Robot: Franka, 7 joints.
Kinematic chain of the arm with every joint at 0, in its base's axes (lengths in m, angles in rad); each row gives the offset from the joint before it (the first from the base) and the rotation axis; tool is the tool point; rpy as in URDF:
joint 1: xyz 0 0 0.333 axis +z
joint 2: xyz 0 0 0 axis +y
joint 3: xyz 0 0 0.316 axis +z
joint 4: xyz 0.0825 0 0 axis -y
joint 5: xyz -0.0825 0 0.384 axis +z
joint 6: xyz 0 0 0 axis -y
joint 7: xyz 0.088 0 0 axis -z
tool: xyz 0 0 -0.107 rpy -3.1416 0 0
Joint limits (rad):
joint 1: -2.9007..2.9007
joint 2: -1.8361..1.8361
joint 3: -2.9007..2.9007
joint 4: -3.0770..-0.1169
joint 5: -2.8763..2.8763
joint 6: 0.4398..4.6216
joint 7: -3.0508..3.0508
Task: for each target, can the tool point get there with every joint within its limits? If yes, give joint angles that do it. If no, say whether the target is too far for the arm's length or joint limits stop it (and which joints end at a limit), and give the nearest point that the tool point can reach.
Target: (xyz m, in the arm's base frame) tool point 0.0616 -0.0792 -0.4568
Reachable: no: joint limits stop it (at a limit: joint 2) | nearest point 0.0826 -0.1062 -0.3395 | short by 0.122 m
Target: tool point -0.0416 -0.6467 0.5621
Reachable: yes | joints -1.3336 0.5046 -0.1280 -1.2736 -1.4603 1.0496 0.1325
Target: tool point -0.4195 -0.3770 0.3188
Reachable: yes | joints 1.5677 -0.3597 2.1437 -2.1012 1.3459 1.8645 -1.9259
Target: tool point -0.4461 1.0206 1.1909
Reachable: no: too far | nearest point -0.2722 0.6228 0.8565 | short by 0.548 m
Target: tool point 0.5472 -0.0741 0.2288
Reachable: yes | joints 0.1204 0.3949 -0.1217 -2.2550 -2.1732 1.7535 -2.3921
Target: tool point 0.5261 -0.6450 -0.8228
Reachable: no: too far | nearest point 0.3415 -0.4187 -0.2945 | short by 0.604 m
